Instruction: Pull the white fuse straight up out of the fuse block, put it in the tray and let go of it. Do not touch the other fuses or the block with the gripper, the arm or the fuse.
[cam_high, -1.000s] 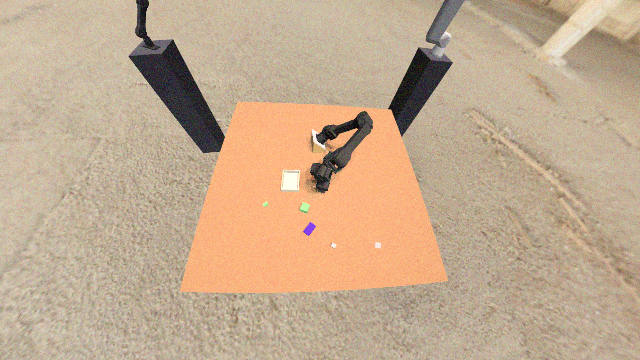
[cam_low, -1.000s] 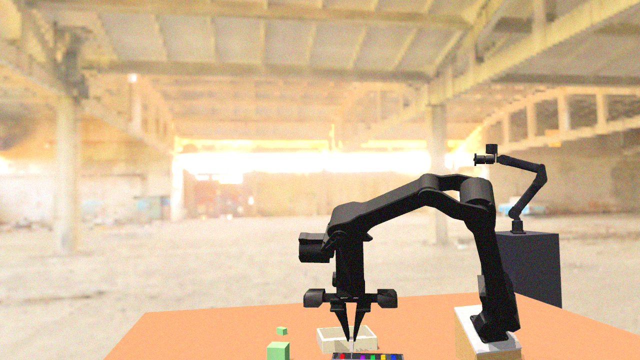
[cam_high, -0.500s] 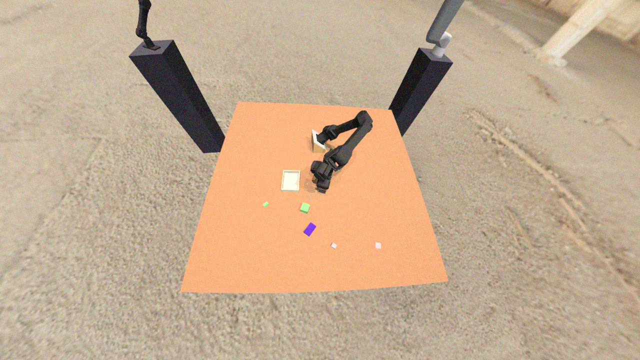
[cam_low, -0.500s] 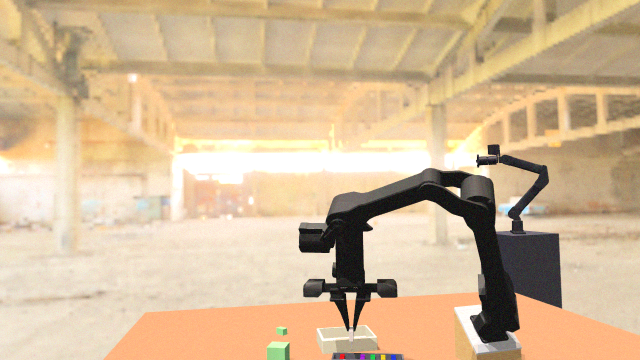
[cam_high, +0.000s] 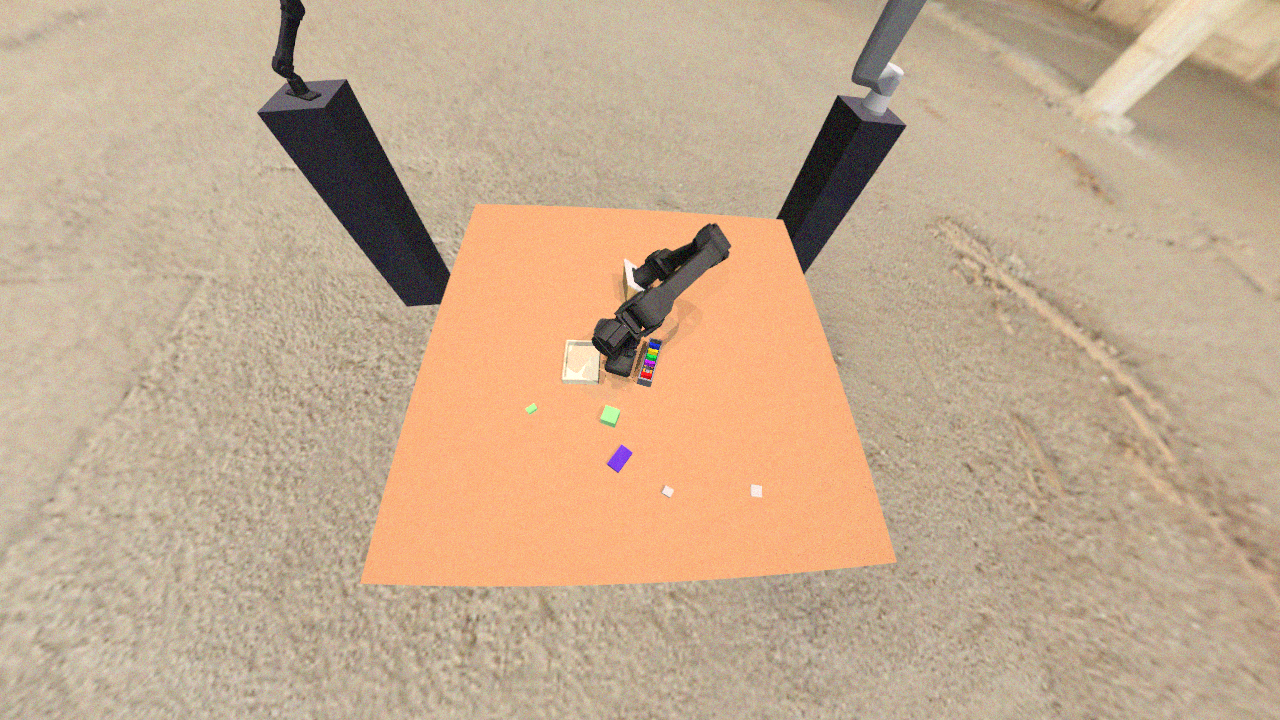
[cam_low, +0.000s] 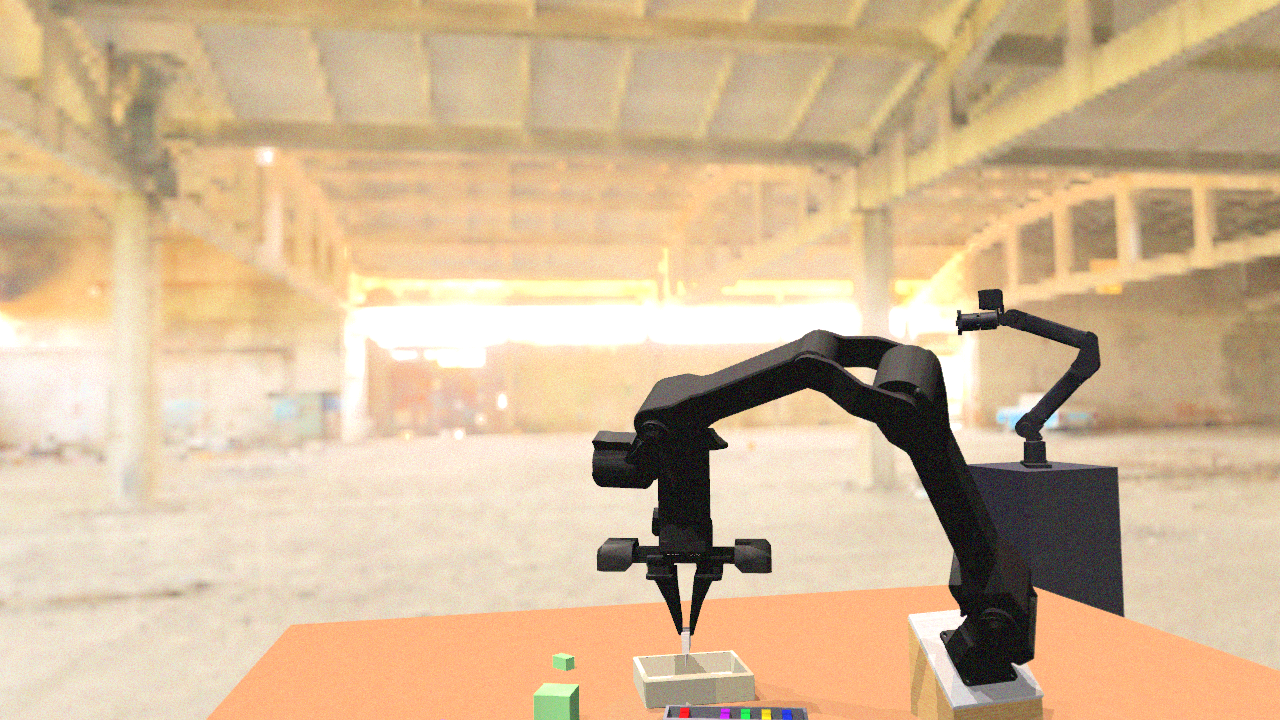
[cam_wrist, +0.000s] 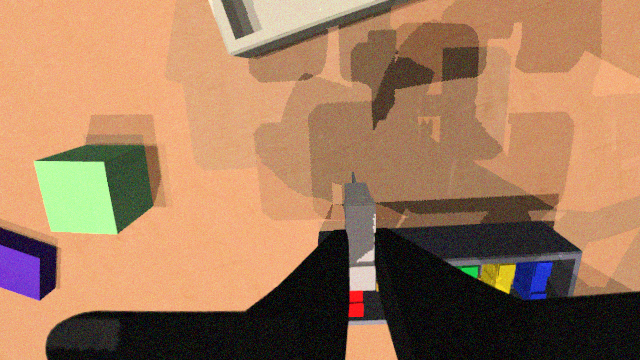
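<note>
Right now the cream tray is 5 cm behind my gripper tip, 12 cm to the right of it and 10 cm below it. The rest, counted from my gripper tip: small green cube 9 cm ahead, 27 cm to the right, 9 cm below; then white fuse 1 cm below.
</note>
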